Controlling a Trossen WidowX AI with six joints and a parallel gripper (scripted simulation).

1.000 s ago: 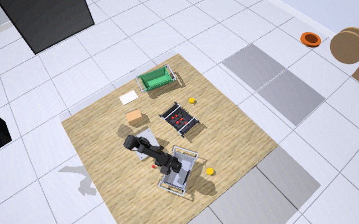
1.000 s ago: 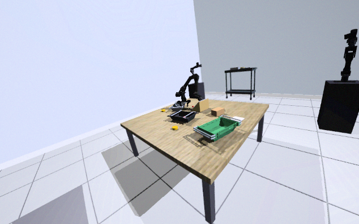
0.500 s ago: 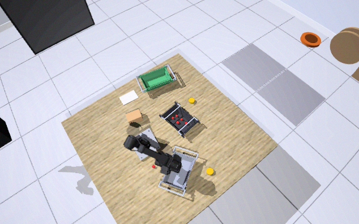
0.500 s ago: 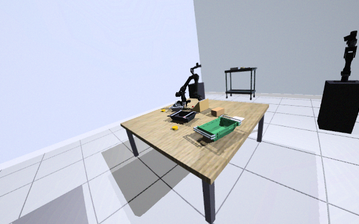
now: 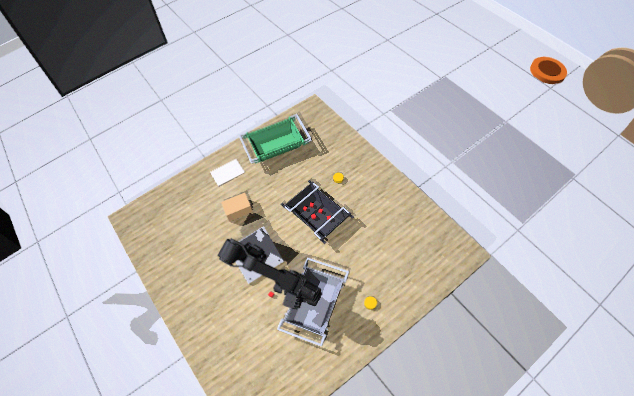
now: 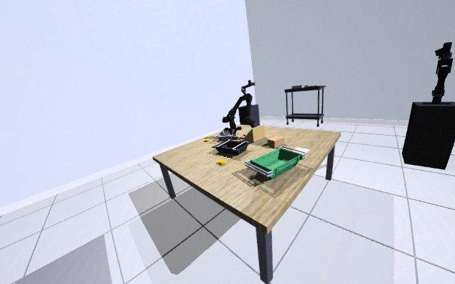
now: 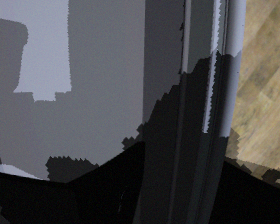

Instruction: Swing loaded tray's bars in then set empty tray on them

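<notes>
Now: the grey tray 40 mm ahead of my gripper tip, 60 mm to the right of it and 30 mm above it. From my gripper tip the other things lie so: tan box 40 mm ahead, 530 mm to the left, 20 mm above; then small red cube 80 mm behind, 90 mm to the left; then white card 110 mm ahead, 760 mm to the left, 10 mm below.
</notes>
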